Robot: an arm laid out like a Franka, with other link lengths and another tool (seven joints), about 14 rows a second.
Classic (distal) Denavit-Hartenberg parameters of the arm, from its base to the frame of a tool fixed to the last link. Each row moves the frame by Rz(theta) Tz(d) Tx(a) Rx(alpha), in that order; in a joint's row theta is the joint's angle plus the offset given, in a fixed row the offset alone. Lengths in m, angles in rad.
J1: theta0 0  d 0.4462  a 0  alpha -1.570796
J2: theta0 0  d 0  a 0  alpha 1.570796
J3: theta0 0  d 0.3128  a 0.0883  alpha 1.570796
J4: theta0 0  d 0  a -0.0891  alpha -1.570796
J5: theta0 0  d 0.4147  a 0  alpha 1.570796
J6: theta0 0  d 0  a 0.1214  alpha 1.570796
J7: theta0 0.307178  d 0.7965  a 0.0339  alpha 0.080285
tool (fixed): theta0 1.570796  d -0.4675  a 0  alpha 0
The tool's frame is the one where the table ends.
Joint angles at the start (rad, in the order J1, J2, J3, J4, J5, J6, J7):
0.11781 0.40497 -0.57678 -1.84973 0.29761 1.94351 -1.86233
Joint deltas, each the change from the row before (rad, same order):
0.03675 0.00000 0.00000 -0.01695 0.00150 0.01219 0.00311
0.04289 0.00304 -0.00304 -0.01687 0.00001 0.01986 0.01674
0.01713 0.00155 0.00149 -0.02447 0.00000 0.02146 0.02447
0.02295 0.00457 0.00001 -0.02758 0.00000 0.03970 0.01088
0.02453 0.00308 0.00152 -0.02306 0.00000 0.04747 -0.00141
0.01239 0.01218 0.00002 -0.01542 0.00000 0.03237 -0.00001
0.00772 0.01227 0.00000 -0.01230 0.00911 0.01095 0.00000
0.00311 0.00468 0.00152 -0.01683 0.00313 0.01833 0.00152
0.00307 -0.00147 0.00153 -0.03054 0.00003 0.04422 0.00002
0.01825 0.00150 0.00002 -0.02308 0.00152 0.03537 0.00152
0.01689 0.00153 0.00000 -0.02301 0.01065 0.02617 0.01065
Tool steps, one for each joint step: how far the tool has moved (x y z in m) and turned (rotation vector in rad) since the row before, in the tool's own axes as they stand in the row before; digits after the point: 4 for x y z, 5 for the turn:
-0.0076 -0.0201 0.0102 -0.01132 -0.00482 -0.02660
-0.0054 -0.0204 0.0104 -0.01543 0.00173 -0.01572
-0.0038 -0.0053 0.0125 -0.00692 -0.00341 0.01386
-0.0007 -0.0072 0.0128 -0.01139 0.01045 -0.00246
0.0016 -0.0112 0.0080 -0.01039 0.02332 -0.01959
0.0016 -0.0020 0.0108 -0.01270 0.00956 -0.00563
-0.0034 -0.0010 0.0126 -0.00440 -0.00941 0.00227
-0.0018 0.0015 0.0094 -0.00350 -0.00122 0.00394
0.0012 0.0036 0.0086 -0.00327 0.01615 0.00340
-0.0018 -0.0057 0.0078 -0.00724 0.01331 -0.00910
-0.0043 -0.0056 0.0090 0.00063 0.00371 0.00642

